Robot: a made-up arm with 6 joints. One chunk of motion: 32 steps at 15 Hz.
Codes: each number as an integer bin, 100 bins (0 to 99) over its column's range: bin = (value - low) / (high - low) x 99, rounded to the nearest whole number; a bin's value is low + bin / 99 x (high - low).
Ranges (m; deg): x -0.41..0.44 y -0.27..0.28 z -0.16..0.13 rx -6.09..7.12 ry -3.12..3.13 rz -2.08..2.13
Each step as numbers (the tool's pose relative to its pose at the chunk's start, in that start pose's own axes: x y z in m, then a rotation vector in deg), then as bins.
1 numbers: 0.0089 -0.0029 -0.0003 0.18 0.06 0.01
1 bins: 49 48 55 47 50 49
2 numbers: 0.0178 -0.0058 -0.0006 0.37 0.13 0.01
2 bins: 50 48 54 48 51 49
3 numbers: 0.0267 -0.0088 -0.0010 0.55 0.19 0.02
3 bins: 51 47 54 50 52 49
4 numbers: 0.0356 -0.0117 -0.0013 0.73 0.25 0.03
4 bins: 52 46 54 51 53 50
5 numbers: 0.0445 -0.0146 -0.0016 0.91 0.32 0.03
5 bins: 53 46 54 52 54 50
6 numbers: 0.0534 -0.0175 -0.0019 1.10 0.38 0.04
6 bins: 54 45 54 54 55 50
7 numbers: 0.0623 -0.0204 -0.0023 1.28 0.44 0.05
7 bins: 55 45 54 55 56 50
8 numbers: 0.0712 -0.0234 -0.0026 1.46 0.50 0.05
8 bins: 56 44 54 57 57 50
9 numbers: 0.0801 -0.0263 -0.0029 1.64 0.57 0.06
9 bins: 57 44 54 58 58 50
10 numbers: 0.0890 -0.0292 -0.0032 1.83 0.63 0.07
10 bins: 58 43 54 59 59 51
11 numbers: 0.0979 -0.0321 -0.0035 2.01 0.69 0.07
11 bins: 59 43 53 61 60 51
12 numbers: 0.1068 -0.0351 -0.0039 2.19 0.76 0.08
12 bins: 60 42 53 62 61 51
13 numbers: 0.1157 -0.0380 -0.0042 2.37 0.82 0.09
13 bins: 61 42 53 63 62 51
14 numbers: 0.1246 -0.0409 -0.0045 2.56 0.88 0.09
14 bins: 62 41 53 65 63 51
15 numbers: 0.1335 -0.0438 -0.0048 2.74 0.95 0.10
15 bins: 63 41 53 66 64 51
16 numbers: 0.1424 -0.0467 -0.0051 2.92 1.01 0.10
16 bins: 64 40 53 68 65 51
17 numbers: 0.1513 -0.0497 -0.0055 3.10 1.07 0.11
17 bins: 65 40 53 69 66 51
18 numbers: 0.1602 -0.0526 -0.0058 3.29 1.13 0.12
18 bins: 66 39 53 70 67 52
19 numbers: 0.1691 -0.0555 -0.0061 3.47 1.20 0.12
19 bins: 67 39 53 72 68 52
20 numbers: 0.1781 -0.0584 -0.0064 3.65 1.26 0.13
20 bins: 68 38 52 73 69 52
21 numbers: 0.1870 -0.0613 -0.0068 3.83 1.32 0.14
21 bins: 70 38 52 74 70 52
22 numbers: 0.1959 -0.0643 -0.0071 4.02 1.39 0.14
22 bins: 71 37 52 76 71 52
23 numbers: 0.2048 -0.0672 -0.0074 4.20 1.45 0.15
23 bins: 72 37 52 77 72 52
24 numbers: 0.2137 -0.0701 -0.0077 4.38 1.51 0.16
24 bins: 73 36 52 78 73 53
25 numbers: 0.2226 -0.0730 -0.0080 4.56 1.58 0.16
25 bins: 74 35 52 80 74 53
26 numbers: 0.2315 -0.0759 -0.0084 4.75 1.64 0.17
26 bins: 75 35 52 81 75 53
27 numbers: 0.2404 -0.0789 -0.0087 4.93 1.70 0.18
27 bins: 76 34 52 83 76 53
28 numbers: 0.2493 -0.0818 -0.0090 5.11 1.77 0.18
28 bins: 77 34 52 84 77 53
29 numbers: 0.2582 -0.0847 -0.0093 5.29 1.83 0.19
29 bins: 78 33 51 85 78 53
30 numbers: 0.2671 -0.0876 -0.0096 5.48 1.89 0.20
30 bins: 79 33 51 87 79 54
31 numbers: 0.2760 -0.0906 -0.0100 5.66 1.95 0.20
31 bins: 80 32 51 88 80 54
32 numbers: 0.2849 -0.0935 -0.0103 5.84 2.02 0.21
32 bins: 81 32 51 89 81 54
